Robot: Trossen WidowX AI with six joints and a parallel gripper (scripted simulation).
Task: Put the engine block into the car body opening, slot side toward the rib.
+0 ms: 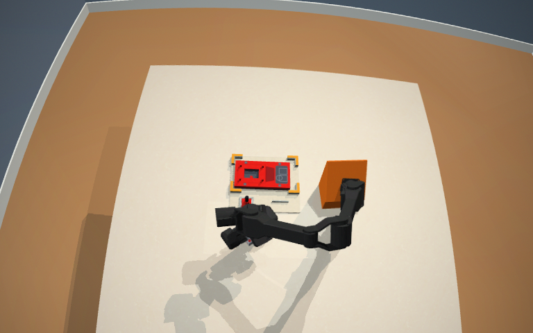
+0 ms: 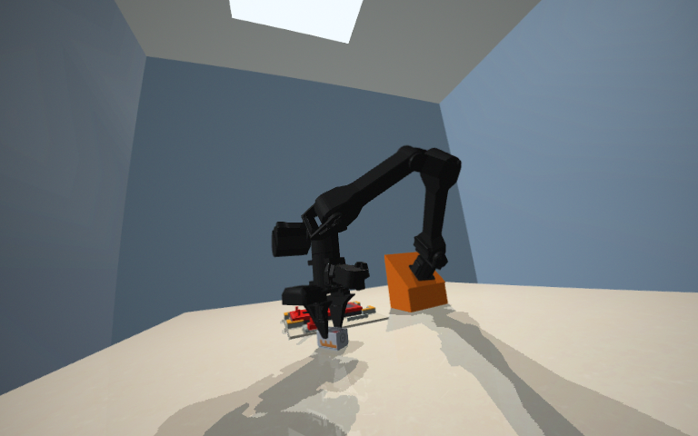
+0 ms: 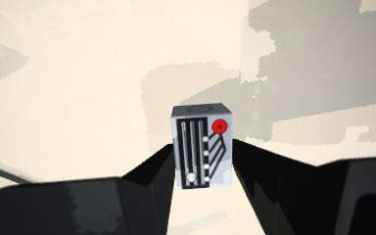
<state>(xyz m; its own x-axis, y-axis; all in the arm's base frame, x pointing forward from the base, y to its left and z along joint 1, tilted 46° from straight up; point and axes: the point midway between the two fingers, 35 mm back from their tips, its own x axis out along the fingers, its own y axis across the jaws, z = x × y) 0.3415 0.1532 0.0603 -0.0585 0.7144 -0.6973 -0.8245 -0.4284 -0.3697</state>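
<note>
The fixture lies 230 mm to the right of my gripper tip, 50 mm behind it and 10 mm below it. The rest, counted from my gripper tip: engine block (10 mm below).
</note>
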